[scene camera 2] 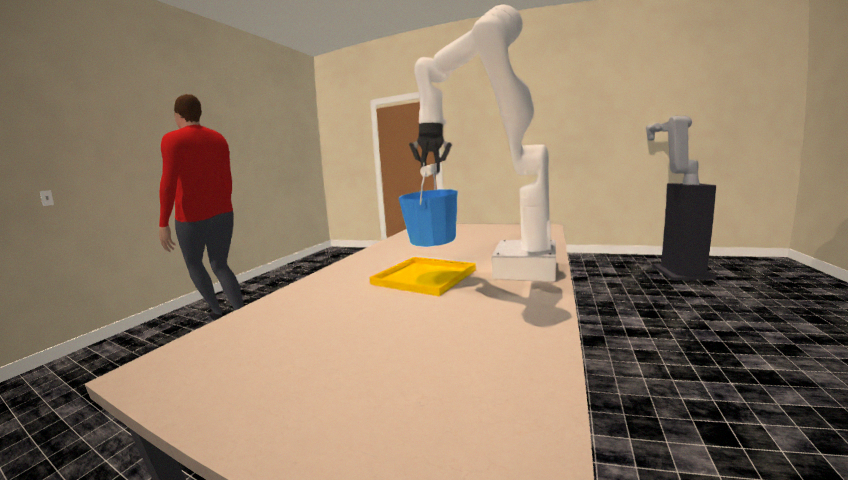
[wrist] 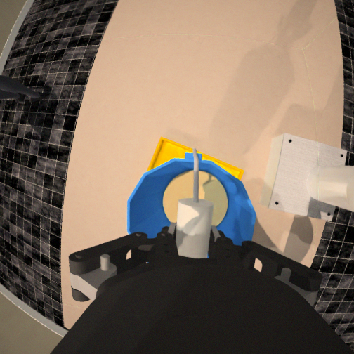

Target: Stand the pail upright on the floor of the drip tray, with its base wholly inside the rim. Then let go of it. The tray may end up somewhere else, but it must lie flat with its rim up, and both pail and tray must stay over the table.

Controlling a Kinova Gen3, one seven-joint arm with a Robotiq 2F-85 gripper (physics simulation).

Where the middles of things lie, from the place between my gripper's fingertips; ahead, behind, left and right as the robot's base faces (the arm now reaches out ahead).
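Labels:
The yellow drip tray [scene camera 2: 428,276] is 40 mm ahead of my hand and 320 mm below it.

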